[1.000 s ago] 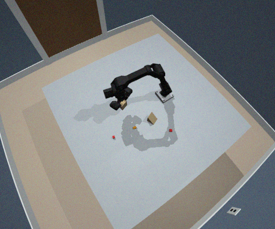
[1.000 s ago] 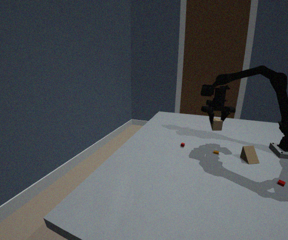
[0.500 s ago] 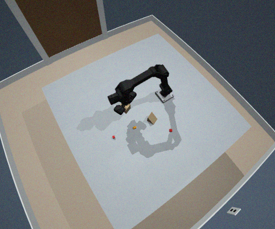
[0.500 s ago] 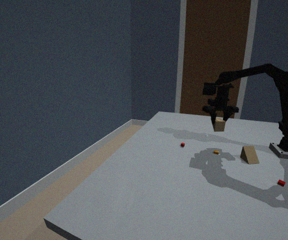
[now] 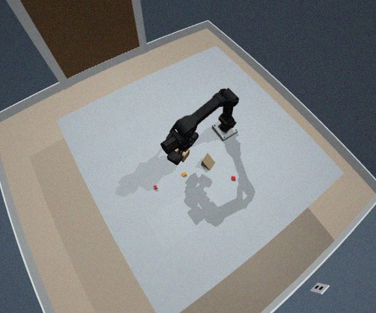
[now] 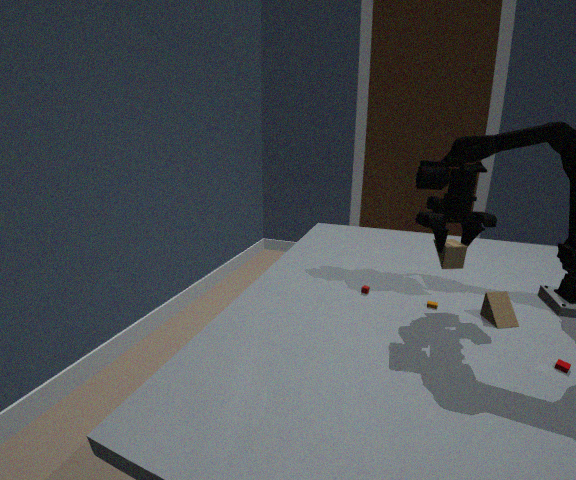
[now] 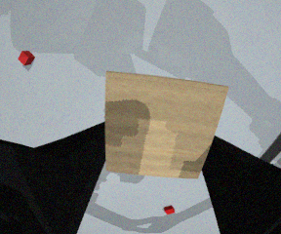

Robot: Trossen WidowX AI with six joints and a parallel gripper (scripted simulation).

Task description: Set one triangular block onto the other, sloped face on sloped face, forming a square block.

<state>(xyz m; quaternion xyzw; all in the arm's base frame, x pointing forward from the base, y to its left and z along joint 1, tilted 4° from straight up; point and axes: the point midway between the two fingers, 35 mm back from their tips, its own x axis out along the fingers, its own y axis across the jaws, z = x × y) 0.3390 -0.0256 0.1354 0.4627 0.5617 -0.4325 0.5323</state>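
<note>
My gripper tip is now 120 mm above the small orange cube, 50 mm to the right of it and 40 mm short of it. Also, from my gripper tip: tan triangular block (10 mm to the left, 10 mm above).
</note>
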